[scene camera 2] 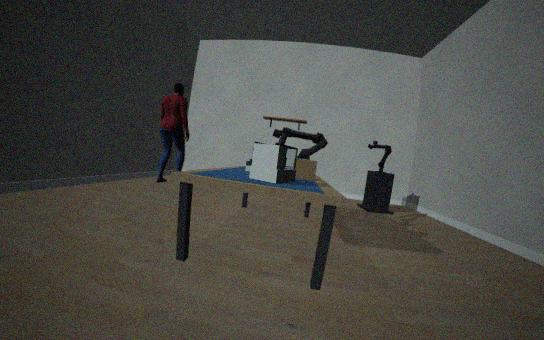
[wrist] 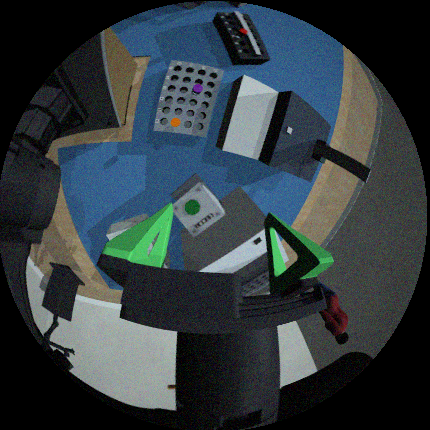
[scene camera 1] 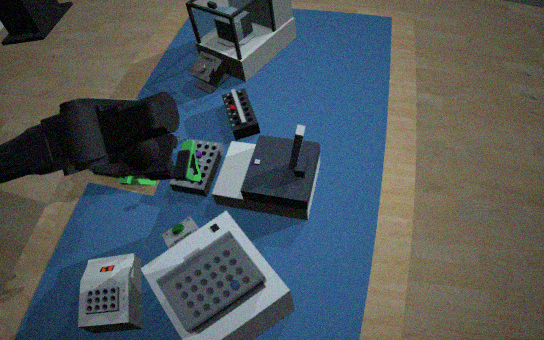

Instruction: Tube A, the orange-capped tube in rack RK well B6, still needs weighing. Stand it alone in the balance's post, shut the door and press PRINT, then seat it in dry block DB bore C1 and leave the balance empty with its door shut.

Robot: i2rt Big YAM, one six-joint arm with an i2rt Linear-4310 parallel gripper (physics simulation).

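Seen in the pictures: gripper, fingertip midpoint: (wrist: pixel 221 212) (scene camera 1: pixel 176 180); arm's base at its link origin: (scene camera 2: pixel 304 167).
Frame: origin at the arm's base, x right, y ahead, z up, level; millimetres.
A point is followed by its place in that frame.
Tube A shows as an orange cap (wrist: pixel 175 122) {x 69, y 188, z -34 mm} in rack RK (scene camera 1: pixel 178 188) {x 82, y 171, z -73 mm} (wrist: pixel 159 112) {x 51, y 161, z -58 mm}, second well of the end row nearest the gripper. The gripper hides it in scene camera 1. My gripper (scene camera 1: pixel 172 181) {x 147, y 236, z 71 mm} (wrist: pixel 221 212) {x 147, y 236, z 71 mm} is open and empty, with green fingers spread wide. It is above the table, beside the rack in the wrist view. The balance (scene camera 1: pixel 267 52) {x -364, y 309, z -54 mm} (scene camera 2: pixel 265 162) {x -532, y 291, z 15 mm} stands at the far end; its door position is unclear. A small keypad (scene camera 1: pixel 207 67) {x -263, y 165, z -22 mm} stands before it. A white block with a red display (scene camera 1: pixel 95 275) {x 323, y 64, z -32 mm}, apparently DB, has several small bores.
A purple-capped tube (scene camera 1: pixel 198 154) {x 15, y 213, z -34 mm} (wrist: pixel 197 88) {x 14, y 212, z -34 mm} is in the rack. A black block (scene camera 1: pixel 246 131) {x -84, y 299, z -69 mm} (wrist: pixel 250 61) {x -83, y 299, z -71 mm} holds a red cap. A dark-lidded device (scene camera 1: pixel 280 185) {x 95, y 409, z -8 mm} (wrist: pixel 300 120) {x 18, y 379, z -8 mm} has an upright handle. A green-button box (scene camera 1: pixel 177 229) {x 205, y 223, z -16 mm} (wrist: pixel 192 207) {x 200, y 221, z -18 mm} adjoins a large white device (scene camera 1: pixel 277 295) {x 324, y 440, z 47 mm}.
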